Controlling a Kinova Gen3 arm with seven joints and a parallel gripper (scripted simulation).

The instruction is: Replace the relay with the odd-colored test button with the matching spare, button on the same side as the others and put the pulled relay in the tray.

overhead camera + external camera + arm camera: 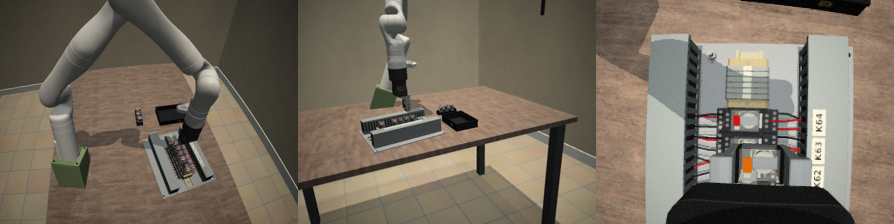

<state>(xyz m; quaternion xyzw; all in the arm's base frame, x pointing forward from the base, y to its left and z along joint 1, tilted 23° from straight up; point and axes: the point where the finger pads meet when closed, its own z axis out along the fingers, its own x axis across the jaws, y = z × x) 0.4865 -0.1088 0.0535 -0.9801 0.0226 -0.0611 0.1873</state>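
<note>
My gripper is now 6 cm short of the black tray, 24 cm to the right of it and 11 cm above it.
</note>
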